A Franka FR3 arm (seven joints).
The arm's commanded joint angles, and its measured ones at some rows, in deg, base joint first. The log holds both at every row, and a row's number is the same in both.
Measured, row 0:
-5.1 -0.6 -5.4 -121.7 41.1 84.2 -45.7
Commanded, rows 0 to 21:
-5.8 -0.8 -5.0 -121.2 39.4 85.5 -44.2
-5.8 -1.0 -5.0 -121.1 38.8 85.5 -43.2
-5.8 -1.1 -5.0 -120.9 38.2 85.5 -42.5
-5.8 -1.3 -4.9 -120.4 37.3 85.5 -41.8
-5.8 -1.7 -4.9 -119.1 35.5 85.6 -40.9
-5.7 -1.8 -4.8 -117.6 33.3 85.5 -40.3
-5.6 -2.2 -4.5 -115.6 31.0 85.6 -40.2
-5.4 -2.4 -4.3 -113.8 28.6 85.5 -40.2
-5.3 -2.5 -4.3 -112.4 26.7 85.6 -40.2
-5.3 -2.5 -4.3 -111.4 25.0 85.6 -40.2
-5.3 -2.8 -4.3 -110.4 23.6 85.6 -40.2
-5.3 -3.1 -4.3 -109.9 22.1 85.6 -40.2
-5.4 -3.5 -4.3 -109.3 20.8 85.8 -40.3
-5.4 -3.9 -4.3 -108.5 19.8 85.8 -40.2
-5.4 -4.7 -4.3 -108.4 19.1 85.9 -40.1
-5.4 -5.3 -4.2 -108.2 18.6 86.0 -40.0
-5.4 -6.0 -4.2 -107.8 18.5 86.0 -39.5
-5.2 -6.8 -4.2 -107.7 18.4 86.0 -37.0
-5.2 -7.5 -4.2 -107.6 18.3 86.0 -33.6
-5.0 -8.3 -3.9 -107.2 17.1 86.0 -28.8
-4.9 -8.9 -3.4 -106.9 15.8 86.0 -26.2
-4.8 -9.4 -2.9 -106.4 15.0 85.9 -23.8
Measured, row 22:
-5.0 -7.2 -4.5 -107.2 18.1 85.7 -31.6
